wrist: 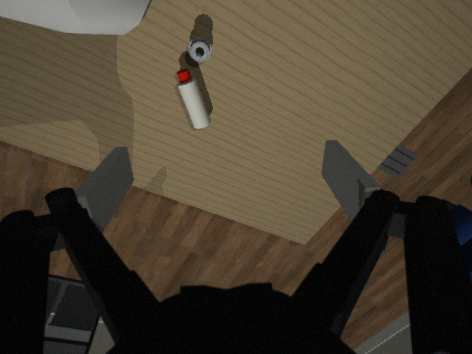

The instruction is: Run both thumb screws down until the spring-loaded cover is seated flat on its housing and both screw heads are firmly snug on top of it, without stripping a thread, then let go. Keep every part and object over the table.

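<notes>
My gripper (227, 160) is open, with its two grey fingertips wide apart and nothing between them. It hangs over the table's near edge, close to a table corner. In the wrist view, part of a pale grey-white block (75, 15) shows at the top left; I cannot tell whether it is the housing. The spring-loaded cover and the two thumb screws cannot be made out in this view.
A white cylinder with a red tip (194, 104) lies on the wooden table (280, 125). Just beyond it stands a small grey ringed part (200, 51). A slotted grey floor piece (398, 160) and a blue object (461, 225) show beyond the table's right edge.
</notes>
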